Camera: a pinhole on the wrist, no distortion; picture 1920 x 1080 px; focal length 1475.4 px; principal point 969.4 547.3 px. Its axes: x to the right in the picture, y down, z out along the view. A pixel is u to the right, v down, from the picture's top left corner.
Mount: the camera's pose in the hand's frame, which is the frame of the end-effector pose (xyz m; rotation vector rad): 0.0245 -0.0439 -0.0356 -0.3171 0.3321 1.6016
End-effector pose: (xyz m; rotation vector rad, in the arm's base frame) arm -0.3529 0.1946 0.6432 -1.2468 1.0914 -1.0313
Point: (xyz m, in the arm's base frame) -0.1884 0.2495 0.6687
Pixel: 522.7 931.5
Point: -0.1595 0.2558 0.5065
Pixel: 1360.5 729.4
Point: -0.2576 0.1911 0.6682
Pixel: 571.0 620.1
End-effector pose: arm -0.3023 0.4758 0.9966 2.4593 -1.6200 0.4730
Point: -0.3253 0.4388 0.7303
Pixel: 831.3 1003.3
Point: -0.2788 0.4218 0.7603
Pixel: 655.5 834.8
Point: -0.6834 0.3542 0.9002
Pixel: outside the picture
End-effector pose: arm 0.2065 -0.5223 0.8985 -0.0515 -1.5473 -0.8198
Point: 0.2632 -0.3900 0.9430
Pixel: outside the picture
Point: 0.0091 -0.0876 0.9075
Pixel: 1227.9 1023.7
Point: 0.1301 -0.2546 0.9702
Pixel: 1539.3 801.5
